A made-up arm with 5 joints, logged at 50 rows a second.
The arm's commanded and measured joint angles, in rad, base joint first. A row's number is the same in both.
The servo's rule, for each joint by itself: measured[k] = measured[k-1] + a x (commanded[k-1-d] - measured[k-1]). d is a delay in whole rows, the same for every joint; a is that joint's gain. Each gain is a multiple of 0.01, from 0.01 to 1. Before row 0 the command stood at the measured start. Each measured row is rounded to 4 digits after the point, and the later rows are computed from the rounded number. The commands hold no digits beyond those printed.
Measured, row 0:
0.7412, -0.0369, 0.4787, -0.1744, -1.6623
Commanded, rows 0 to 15:
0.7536, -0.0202, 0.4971, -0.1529, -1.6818
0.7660, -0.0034, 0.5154, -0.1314, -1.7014
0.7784, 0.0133, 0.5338, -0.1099, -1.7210
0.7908, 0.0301, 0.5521, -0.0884, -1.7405
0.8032, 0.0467, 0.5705, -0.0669, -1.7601
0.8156, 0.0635, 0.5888, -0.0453, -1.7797
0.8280, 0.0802, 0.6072, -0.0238, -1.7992
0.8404, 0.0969, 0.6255, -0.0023, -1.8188
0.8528, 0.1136, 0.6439, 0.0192, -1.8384
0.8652, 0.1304, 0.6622, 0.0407, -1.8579
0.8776, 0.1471, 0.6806, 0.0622, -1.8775
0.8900, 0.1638, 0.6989, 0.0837, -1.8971
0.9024, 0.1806, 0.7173, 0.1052, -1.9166
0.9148, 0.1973, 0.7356, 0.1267, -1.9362
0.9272, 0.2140, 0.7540, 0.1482, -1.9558
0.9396, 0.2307, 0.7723, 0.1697, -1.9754
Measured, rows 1 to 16:
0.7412, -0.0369, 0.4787, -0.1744, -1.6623
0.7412, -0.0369, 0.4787, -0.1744, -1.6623
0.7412, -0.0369, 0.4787, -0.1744, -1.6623
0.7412, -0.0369, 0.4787, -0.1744, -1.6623
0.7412, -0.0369, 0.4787, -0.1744, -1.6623
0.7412, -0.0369, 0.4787, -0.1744, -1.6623
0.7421, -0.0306, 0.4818, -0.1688, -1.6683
0.7438, -0.0203, 0.4875, -0.1591, -1.6786
0.7462, -0.0075, 0.4954, -0.1463, -1.6917
0.7493, 0.0068, 0.5050, -0.1312, -1.7068
0.7531, 0.0220, 0.5161, -0.1145, -1.7233
0.7575, 0.0378, 0.5285, -0.0965, -1.7408
0.7624, 0.0539, 0.5419, -0.0776, -1.7589
0.7679, 0.0702, 0.5561, -0.0580, -1.7775
0.7738, 0.0867, 0.5710, -0.0379, -1.7964
0.7802, 0.1033, 0.5865, -0.0175, -1.8155
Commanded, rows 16 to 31:
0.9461, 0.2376, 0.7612, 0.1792, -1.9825
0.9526, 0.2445, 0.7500, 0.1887, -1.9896
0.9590, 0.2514, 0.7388, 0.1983, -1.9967
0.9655, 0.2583, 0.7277, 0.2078, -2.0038
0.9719, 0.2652, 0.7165, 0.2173, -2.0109
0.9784, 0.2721, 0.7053, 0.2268, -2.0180
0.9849, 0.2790, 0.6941, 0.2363, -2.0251
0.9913, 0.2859, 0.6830, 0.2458, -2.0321
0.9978, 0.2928, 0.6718, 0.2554, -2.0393
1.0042, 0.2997, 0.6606, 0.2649, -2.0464
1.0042, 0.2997, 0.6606, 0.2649, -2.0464
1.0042, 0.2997, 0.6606, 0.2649, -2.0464
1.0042, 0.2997, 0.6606, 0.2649, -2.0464
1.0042, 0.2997, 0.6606, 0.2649, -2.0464
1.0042, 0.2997, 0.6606, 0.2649, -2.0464
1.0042, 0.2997, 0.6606, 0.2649, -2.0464
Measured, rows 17 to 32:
0.7870, 0.1199, 0.6025, 0.0032, -1.8347
0.7942, 0.1366, 0.6189, 0.0241, -1.8540
0.8018, 0.1533, 0.6356, 0.0452, -1.8734
0.8097, 0.1700, 0.6526, 0.0664, -1.8929
0.8179, 0.1867, 0.6698, 0.0877, -1.9124
0.8264, 0.2034, 0.6872, 0.1090, -1.9319
0.8348, 0.2164, 0.6998, 0.1273, -1.9476
0.8430, 0.2271, 0.7083, 0.1433, -1.9606
0.8511, 0.2363, 0.7135, 0.1576, -1.9718
0.8591, 0.2447, 0.7159, 0.1707, -1.9817
0.8670, 0.2525, 0.7160, 0.1828, -1.9908
0.8748, 0.2599, 0.7142, 0.1942, -1.9992
0.8825, 0.2672, 0.7108, 0.2051, -2.0072
0.8901, 0.2743, 0.7061, 0.2157, -2.0149
0.8976, 0.2813, 0.7003, 0.2260, -2.0225
0.9051, 0.2883, 0.6936, 0.2361, -2.0299

